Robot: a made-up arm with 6 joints.
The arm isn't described. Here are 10 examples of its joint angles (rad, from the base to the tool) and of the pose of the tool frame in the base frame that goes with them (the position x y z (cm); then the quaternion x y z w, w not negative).
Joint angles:
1: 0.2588 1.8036 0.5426 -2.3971 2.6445 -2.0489
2: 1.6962 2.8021 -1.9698 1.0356 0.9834 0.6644
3: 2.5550 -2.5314 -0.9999 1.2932 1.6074 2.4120
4: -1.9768 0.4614 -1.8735 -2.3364 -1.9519 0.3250
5: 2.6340 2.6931 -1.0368 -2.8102 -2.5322 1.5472
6: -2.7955 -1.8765 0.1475 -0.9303 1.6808 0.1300
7: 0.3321 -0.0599 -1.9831 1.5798 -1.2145 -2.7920
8: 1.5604 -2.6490 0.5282 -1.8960 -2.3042 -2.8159
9: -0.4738 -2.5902 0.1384 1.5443 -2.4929 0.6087
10: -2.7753 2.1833 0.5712 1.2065 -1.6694 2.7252
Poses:
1: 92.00 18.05 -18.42 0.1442 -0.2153 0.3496 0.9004
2: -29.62 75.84 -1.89 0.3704 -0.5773 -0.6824 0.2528
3: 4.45 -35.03 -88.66 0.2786 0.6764 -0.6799 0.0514
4: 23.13 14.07 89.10 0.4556 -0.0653 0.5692 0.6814
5: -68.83 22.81 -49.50 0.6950 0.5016 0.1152 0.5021
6: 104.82 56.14 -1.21 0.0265 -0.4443 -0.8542 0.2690
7: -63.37 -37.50 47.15 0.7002 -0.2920 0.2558 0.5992
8: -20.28 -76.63 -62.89 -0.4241 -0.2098 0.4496 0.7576
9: -62.76 19.28 -69.13 0.2167 0.3883 -0.6581 0.6076
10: -81.92 -15.47 -75.03 -0.2581 -0.5665 -0.3569 0.6965
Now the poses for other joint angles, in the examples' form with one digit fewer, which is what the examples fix.
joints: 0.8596 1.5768 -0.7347 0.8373 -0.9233 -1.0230
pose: 76.2 75.6 74.7 0.215 0.232 0.183 0.931
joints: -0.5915 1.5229 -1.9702 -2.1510 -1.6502 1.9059
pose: 40.5 -6.9 79.0 -0.548 0.342 -0.430 0.631
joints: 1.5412 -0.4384 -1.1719 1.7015 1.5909 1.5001
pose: -30.7 -87.6 72.0 -0.751 -0.022 0.657 0.055
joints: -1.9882 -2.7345 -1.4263 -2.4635 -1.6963 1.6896
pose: 5.1 -29.1 -79.7 0.303 0.839 0.261 0.368
